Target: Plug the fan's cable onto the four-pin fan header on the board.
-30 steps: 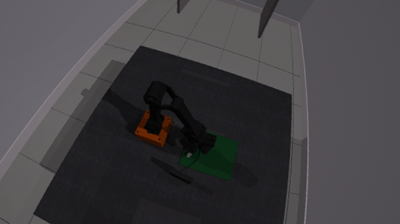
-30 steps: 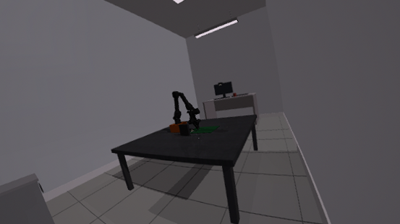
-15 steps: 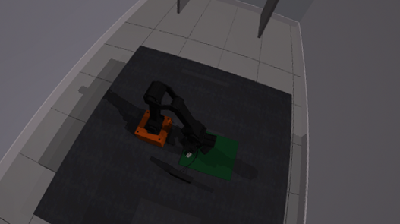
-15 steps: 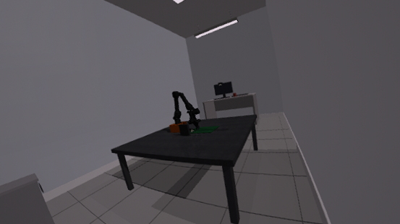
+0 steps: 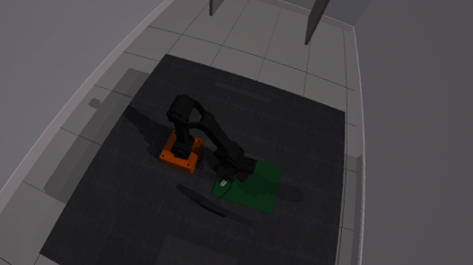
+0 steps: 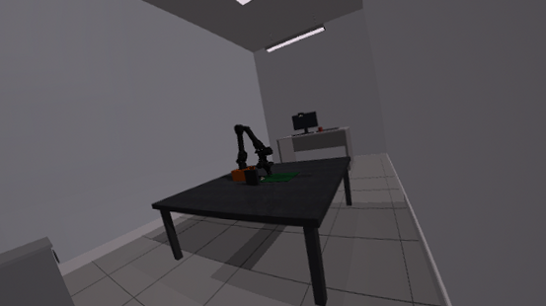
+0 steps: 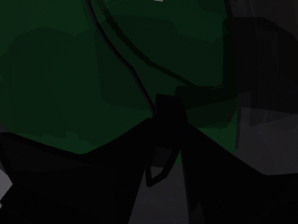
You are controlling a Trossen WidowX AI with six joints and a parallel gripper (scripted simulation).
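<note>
The green board is 9 cm ahead of my gripper tip, 5 cm to the right of it and 5 cm below it. Also, from my gripper tip: black fan: 21 cm to the right, 4 cm behind, 3 cm above; then black plug: 1 cm to the left, 1 cm ahead.
</note>
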